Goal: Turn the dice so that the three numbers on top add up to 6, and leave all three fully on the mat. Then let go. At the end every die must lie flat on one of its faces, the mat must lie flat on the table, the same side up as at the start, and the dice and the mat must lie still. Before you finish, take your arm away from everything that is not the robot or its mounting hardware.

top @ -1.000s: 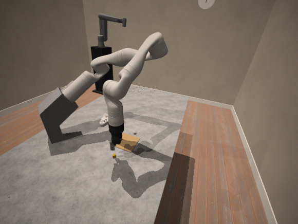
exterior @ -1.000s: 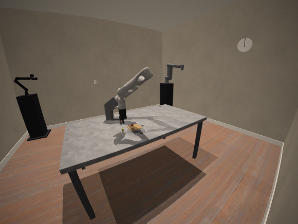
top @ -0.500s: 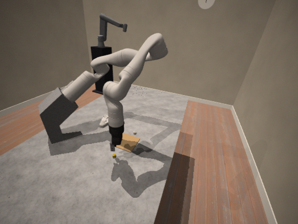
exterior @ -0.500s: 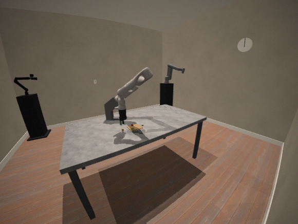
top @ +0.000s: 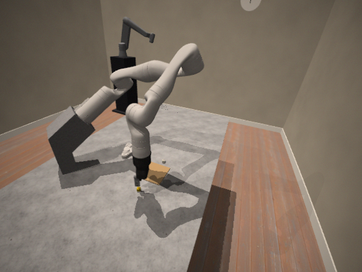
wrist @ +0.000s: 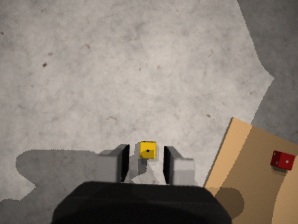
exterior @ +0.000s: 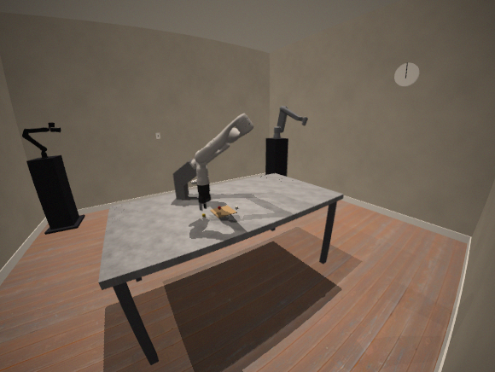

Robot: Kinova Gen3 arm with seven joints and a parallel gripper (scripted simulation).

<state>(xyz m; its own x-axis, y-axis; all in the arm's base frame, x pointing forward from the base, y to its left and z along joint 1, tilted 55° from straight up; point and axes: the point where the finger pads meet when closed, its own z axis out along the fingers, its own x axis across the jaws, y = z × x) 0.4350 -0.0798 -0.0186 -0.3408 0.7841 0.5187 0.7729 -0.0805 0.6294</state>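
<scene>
The yellow die lies 6 cm below my hand. Also, from my hand: tan mat 14 cm to the left, 7 cm below, 1 cm behind; then white die 24 cm to the left, 6 cm below; then red die 13 cm to the left, 6 cm below, 5 cm behind.
</scene>
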